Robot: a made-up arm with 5 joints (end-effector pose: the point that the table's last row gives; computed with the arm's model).
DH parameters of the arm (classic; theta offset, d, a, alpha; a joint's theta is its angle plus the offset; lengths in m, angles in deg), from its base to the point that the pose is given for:
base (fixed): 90 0.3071 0.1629 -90
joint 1: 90 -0.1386 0.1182 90
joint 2: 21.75 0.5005 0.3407 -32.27
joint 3: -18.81 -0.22 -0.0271 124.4
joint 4: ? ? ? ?
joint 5: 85.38 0 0.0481 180
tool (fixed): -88.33 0.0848 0 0
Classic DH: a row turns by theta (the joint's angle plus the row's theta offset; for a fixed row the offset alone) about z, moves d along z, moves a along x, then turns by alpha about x.
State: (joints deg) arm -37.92 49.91 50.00 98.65 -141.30
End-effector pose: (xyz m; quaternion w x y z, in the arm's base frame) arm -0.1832 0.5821 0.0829 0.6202 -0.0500 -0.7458 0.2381
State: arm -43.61 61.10 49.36 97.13 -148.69
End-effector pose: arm -0.2343 0.5537 0.1677 0.6340 0.0037 -0.7190 0.2848
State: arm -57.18 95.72 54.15 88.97 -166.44
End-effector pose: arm -0.2978 0.3648 0.3756 0.5481 0.2708 -0.6604 0.4361
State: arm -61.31 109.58 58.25 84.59 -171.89
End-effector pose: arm -0.2830 0.2744 0.4302 0.4649 0.4024 -0.6358 0.4666
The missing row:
joint 4: -9.93 0.068 -0.1251 -93.48
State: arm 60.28 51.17 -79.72 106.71 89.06
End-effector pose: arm -0.1272 -0.1584 -0.1212 0.0999 0.9333 -0.2031 0.2790
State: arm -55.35 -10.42 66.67 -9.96 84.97
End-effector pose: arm 0.3954 0.7016 0.3843 0.5869 0.7178 0.3736 0.0287
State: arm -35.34 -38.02 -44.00 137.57 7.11
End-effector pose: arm 0.4753 0.6810 0.1383 0.8923 -0.3257 0.3003 0.0865
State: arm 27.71 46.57 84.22 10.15 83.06
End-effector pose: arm 0.0171 0.2057 -0.3032 0.5640 0.0987 0.5756 -0.5838
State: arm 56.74 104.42 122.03 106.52 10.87
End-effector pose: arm -0.1599 0.2188 0.1216 0.6779 -0.3275 0.1363 -0.6439
